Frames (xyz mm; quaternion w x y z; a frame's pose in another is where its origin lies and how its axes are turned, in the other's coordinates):
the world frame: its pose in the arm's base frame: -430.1 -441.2 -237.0 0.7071 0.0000 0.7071 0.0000
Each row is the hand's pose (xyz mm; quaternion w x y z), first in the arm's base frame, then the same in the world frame.
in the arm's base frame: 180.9 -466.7 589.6 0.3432 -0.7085 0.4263 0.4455
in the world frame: -826.6 -25.5 611.0 0.5441 -0.8160 0.0588 -0.1860
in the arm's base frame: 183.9 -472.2 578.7 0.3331 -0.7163 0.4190 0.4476
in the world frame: -815.7 -31.0 614.0 0.5318 -0.8230 0.0607 -0.1900
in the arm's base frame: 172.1 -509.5 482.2 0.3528 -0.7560 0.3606 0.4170
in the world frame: -719.2 -68.3 602.2 0.5045 -0.8295 0.0055 -0.2397
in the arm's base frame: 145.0 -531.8 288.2 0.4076 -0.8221 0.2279 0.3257
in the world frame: -525.2 -90.6 575.1 0.4494 -0.8116 -0.1271 -0.3510
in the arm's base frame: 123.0 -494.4 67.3 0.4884 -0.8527 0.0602 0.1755
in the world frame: -304.3 -53.2 553.1 0.3879 -0.7270 -0.3028 -0.4788
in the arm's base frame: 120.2 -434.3 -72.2 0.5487 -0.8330 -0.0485 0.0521
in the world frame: -164.8 6.9 550.3 0.3537 -0.6259 -0.4223 -0.5522
